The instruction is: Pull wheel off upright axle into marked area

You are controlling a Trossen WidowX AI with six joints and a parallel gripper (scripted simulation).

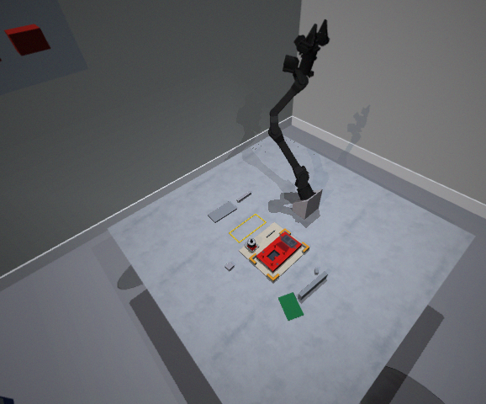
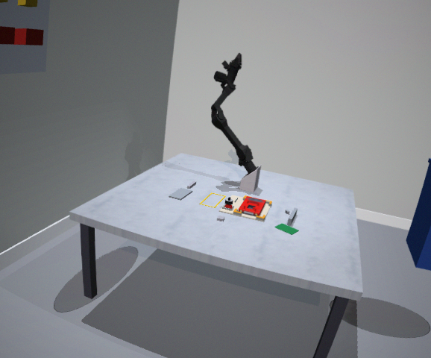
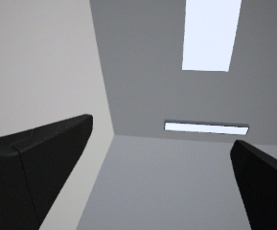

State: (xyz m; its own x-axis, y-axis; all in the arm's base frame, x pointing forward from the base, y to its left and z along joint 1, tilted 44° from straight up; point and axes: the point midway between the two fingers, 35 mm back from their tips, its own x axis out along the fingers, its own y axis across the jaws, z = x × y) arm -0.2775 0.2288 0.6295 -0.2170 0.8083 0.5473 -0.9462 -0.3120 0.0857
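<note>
Right now my gripper tip is 57 cm short of the wheel, 27 cm to the right of it and 75 cm above it. From my gripper tip the other things lie so: grey bar 48 cm ahead, 59 cm to the left, 77 cm below; then grey plate 57 cm ahead, 1 cm to the right, 79 cm below; then small grey cube 72 cm ahead, 30 cm to the left, 78 cm below.
</note>
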